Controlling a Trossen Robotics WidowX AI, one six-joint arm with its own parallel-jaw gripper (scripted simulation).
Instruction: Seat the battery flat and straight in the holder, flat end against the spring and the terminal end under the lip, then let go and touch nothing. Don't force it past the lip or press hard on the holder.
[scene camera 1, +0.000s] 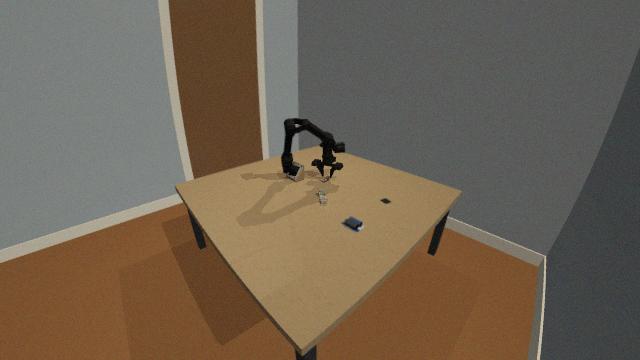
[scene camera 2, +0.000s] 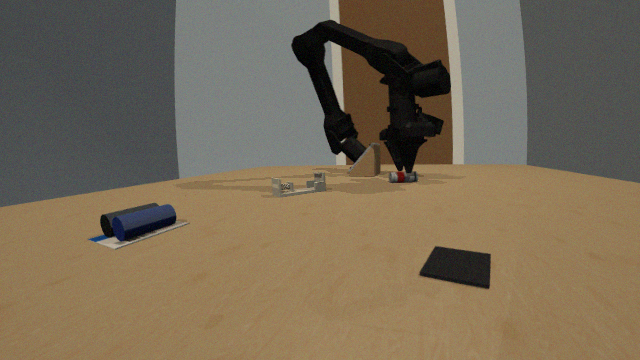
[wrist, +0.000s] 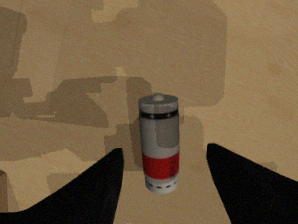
Observation:
In view: my gripper (scene camera 2: 404, 172), a battery (wrist: 159, 118) and a flat black square (scene camera 2: 471, 268).
My gripper also shows in the wrist view (wrist: 165, 152).

